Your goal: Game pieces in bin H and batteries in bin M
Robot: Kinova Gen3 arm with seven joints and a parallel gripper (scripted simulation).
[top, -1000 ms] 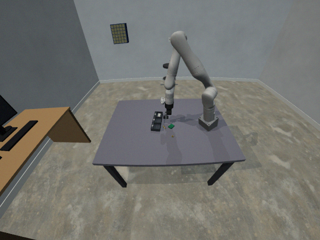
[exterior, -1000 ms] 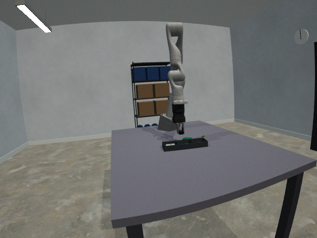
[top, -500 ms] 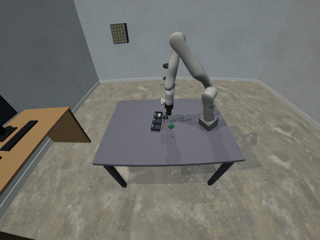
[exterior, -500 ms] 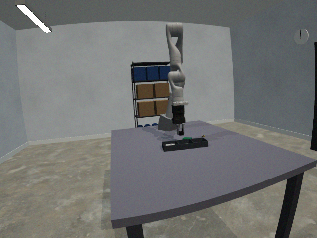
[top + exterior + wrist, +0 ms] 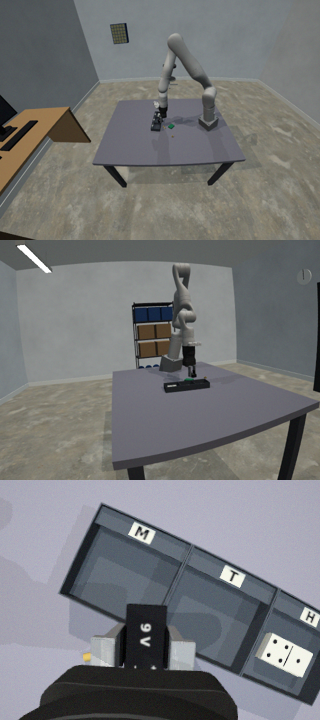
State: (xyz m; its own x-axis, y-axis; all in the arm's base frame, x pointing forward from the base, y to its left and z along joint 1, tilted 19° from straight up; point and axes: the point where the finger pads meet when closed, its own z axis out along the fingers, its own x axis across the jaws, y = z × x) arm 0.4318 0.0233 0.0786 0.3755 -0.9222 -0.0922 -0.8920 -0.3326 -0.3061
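My hand is 70 mm above the yellow bolt, 30 mm past it and 20 mm to the right of it. Also, from my hand: dark divided bin: 60 mm below, 40 mm to the right, 40 mm ahead; green flat piece: 100 mm behind, 70 mm below, 10 mm to the left; black 9-volt battery: 10 mm below, 10 mm behind.
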